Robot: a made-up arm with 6 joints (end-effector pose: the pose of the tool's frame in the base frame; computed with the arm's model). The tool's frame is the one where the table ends. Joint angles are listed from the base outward.
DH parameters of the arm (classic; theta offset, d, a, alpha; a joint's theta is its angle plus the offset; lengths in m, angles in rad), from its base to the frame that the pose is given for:
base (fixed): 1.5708 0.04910 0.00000 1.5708
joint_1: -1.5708 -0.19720 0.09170 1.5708
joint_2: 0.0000 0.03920 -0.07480 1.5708
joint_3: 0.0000 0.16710 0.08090 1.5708
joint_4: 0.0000 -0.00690 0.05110 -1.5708
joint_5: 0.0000 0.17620 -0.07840 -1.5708
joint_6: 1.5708 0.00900 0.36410 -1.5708
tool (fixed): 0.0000 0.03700 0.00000 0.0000
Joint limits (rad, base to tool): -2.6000..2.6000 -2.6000..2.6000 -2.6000..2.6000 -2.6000..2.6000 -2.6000..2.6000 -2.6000..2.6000
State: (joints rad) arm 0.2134 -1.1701 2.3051 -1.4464 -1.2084 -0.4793
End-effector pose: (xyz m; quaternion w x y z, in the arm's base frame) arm -0.2284 -0.0076 0.0154 0.3582 -0.1100 0.4705 0.7989
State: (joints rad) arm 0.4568 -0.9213 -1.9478 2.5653 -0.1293 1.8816
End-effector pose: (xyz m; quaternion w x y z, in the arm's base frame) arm 0.0519 0.2813 -0.1219 0.2114 0.8571 0.4697 -0.0077
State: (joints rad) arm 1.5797 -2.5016 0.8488 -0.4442 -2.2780 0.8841
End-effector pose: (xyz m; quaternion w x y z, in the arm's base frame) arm -0.1490 0.1413 -0.4426 0.2589 0.4613 0.8441 -0.0877
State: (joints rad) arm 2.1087 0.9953 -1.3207 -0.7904 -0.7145 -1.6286
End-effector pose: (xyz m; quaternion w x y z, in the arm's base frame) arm -0.3677 -0.1235 0.4174 0.0127 0.6543 -0.7324 0.1880
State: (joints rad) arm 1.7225 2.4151 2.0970 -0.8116 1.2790 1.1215
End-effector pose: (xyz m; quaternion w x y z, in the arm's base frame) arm 0.1530 0.1320 -0.2269 0.4066 -0.7895 0.4371 -0.1428
